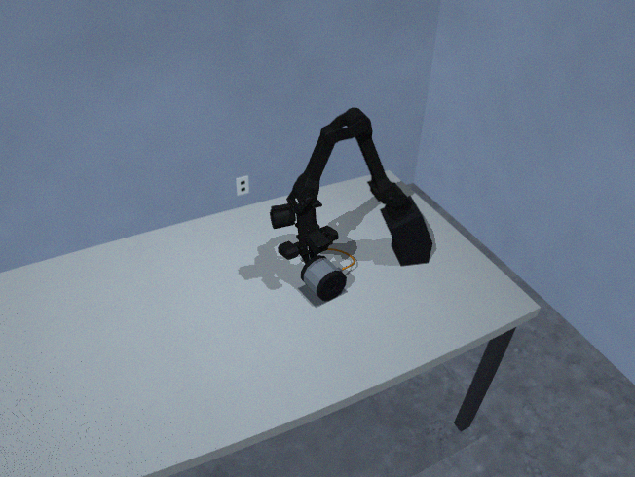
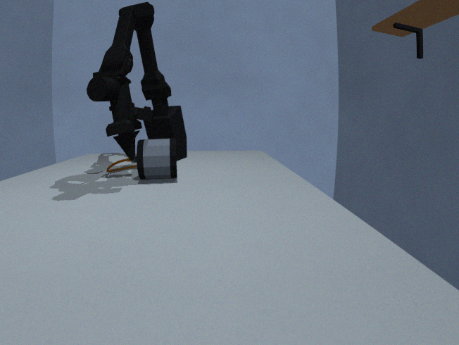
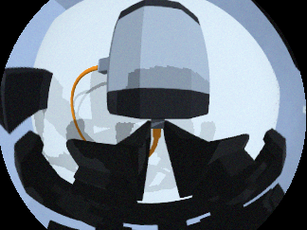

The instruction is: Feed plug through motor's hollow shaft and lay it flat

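Right now my hand is 2 cm to the right of the plug and 3 cm above it.
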